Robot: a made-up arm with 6 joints.
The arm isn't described. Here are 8 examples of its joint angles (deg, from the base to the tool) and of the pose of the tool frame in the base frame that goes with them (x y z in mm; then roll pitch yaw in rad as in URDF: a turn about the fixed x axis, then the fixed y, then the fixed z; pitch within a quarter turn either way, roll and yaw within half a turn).
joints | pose
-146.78 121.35 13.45 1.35 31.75 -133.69 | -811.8 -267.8 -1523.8 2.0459 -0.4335 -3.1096
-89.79 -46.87 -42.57 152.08 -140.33 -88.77 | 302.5 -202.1 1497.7 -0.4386 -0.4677 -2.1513
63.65 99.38 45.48 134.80 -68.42 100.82 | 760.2 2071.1 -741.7 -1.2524 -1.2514 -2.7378
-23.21 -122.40 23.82 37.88 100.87 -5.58 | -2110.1 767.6 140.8 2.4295 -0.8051 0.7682
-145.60 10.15 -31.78 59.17 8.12 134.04 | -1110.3 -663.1 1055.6 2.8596 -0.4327 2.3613
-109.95 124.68 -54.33 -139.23 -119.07 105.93 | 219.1 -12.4 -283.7 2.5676 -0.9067 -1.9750
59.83 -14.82 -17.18 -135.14 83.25 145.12 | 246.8 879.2 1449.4 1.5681 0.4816 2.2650
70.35 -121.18 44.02 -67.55 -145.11 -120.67 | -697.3 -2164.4 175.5 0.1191 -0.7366 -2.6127
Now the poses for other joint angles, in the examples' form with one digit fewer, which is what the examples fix.
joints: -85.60 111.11 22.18 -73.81 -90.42 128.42
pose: 45 -1083 -1334 0.164 -0.623 2.217
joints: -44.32 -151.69 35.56 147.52 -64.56 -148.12
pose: -1092 1479 -1145 2.492 0.008 1.359
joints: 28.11 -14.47 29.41 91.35 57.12 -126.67
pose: 268 231 2718 0.020 0.346 -2.980
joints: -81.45 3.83 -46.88 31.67 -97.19 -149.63
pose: -13 -998 906 0.881 0.235 -1.987
